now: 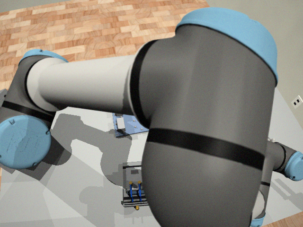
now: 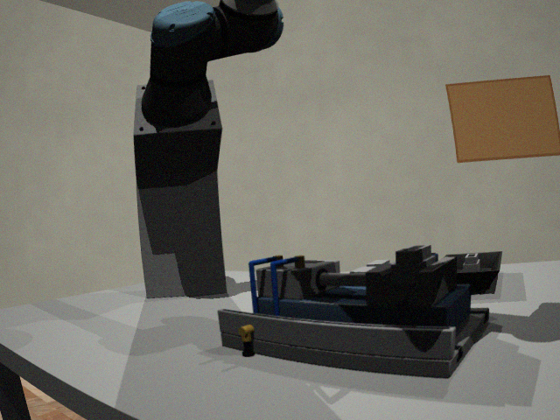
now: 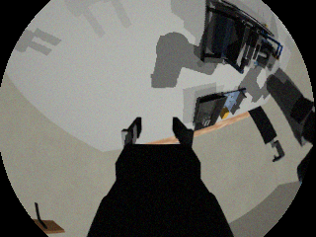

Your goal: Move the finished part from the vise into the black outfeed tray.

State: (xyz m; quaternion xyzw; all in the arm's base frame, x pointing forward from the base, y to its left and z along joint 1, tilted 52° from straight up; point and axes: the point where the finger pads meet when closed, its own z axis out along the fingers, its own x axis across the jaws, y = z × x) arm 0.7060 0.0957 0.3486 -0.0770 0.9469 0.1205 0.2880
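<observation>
My hand is 33 cm past the blue base, 5 cm to the left of it and 14 cm above it. Round my hand: blue fixture plate 38 cm behind, 29 cm to the left, 18 cm below; then yellow block 34 cm behind, 34 cm to the left, 16 cm below.
</observation>
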